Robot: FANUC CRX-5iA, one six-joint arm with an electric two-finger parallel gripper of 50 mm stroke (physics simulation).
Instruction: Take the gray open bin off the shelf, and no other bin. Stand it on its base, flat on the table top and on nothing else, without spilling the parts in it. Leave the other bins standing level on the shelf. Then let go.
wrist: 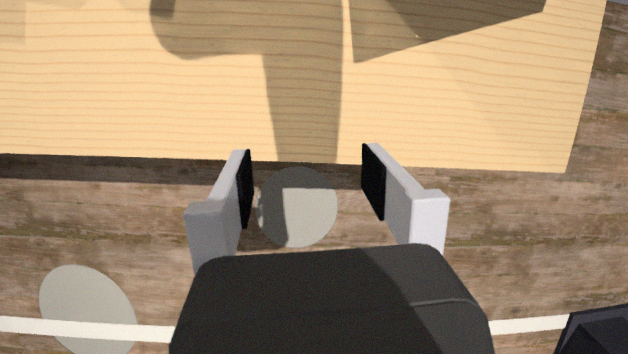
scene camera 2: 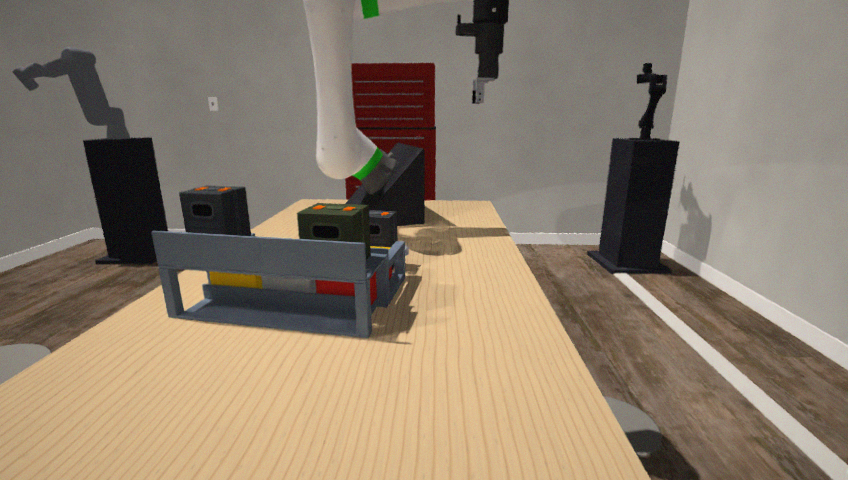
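Where they show: gripper, fingertip midpoint: [wrist: 307, 168] [scene camera 2: 477, 103]; arm's base, origin of the base link: [scene camera 2: 383, 177].
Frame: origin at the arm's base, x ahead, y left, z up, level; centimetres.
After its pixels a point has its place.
Observation:
The gray open bin [scene camera 2: 288, 282] @(x 71.8, y -13.3, z -9.2 cm) sits on the blue-gray shelf [scene camera 2: 258, 252] @(x 80.6, y -14.8, z -0.3 cm), between a yellow bin [scene camera 2: 235, 280] @(x 69.5, y -24.3, z -9.7 cm) and a red bin [scene camera 2: 348, 287] @(x 74.5, y -1.6, z -9.2 cm). In the scene view its back shows through the opening under the shelf's top board; its inside and parts are hidden. The bins do not show in the wrist view. My gripper [scene camera 2: 477, 98] @(x 23.0, y 28.5, z 24.2 cm) [wrist: 307, 168] @(x 23.0, y 28.5, z 24.2 cm) is open with nothing between its fingers. It points down, high above and well to the right of the shelf in the scene view. In the wrist view its fingers are over the edge of the table top [scene camera 2: 476, 386] @(x 97.3, y 18.6, z -14.0 cm) [wrist: 125, 105] @(x 48.5, y 29.9, z -14.0 cm).
A dark case [scene camera 2: 215, 212] @(x 74.3, y -23.9, z 4.9 cm) and a green case [scene camera 2: 333, 223] @(x 79.7, y -2.6, z 4.2 cm) stand at the shelf, rising above its top board. Another dark case [scene camera 2: 382, 227] @(x 54.3, y 3.3, z -3.4 cm) stands behind the green one. A dark angled pedestal [scene camera 2: 410, 190] @(x 11.7, y 9.5, z -2.5 cm) stands farther back, near my white arm [scene camera 2: 334, 101] @(x 28.2, y -10.5, z 24.4 cm).

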